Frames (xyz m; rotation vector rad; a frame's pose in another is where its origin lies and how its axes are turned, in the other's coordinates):
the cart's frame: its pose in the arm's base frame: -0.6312 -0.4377 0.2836 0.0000 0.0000 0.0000
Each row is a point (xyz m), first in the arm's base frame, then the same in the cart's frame.
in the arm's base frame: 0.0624 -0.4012 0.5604
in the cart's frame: 0.6936 0.0365 0.2768
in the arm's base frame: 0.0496 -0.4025 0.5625
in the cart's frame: 0.6808 0.0352 0.2789
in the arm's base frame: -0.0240 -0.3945 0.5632
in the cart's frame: 0.6072 0.0432 0.2796
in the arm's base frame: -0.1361 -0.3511 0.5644
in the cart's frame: 0.4951 0.0866 0.2808
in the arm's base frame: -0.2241 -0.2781 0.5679
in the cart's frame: 0.4071 0.1596 0.2843
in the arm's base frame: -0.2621 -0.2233 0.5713
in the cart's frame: 0.3691 0.2144 0.2877
